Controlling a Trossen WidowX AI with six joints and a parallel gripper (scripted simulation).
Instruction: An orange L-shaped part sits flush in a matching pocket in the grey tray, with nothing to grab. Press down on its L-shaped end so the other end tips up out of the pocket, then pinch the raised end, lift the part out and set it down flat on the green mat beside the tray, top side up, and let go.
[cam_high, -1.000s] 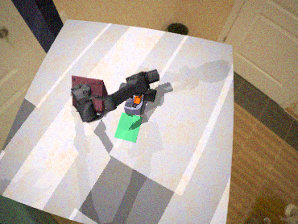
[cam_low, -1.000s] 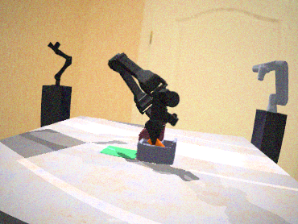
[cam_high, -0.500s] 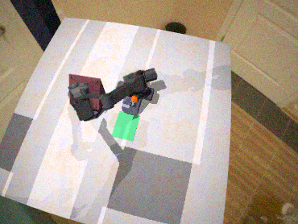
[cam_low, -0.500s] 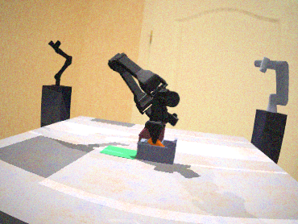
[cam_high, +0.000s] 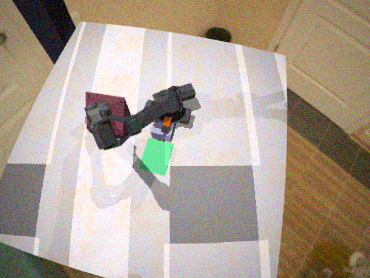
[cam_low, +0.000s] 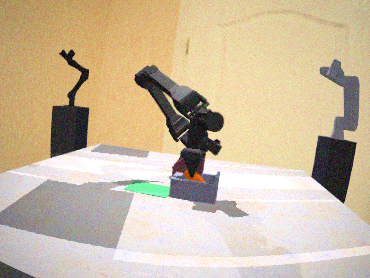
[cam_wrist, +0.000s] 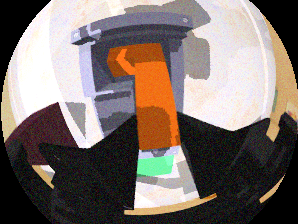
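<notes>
Right now my gripper tip is 14 cm to the left of the green mat, 9 cm above it and 3 cm past it. Round my gripper tip: orange L-shaped part: 3 cm to the left, 3 cm below, 1 cm behind.
</notes>
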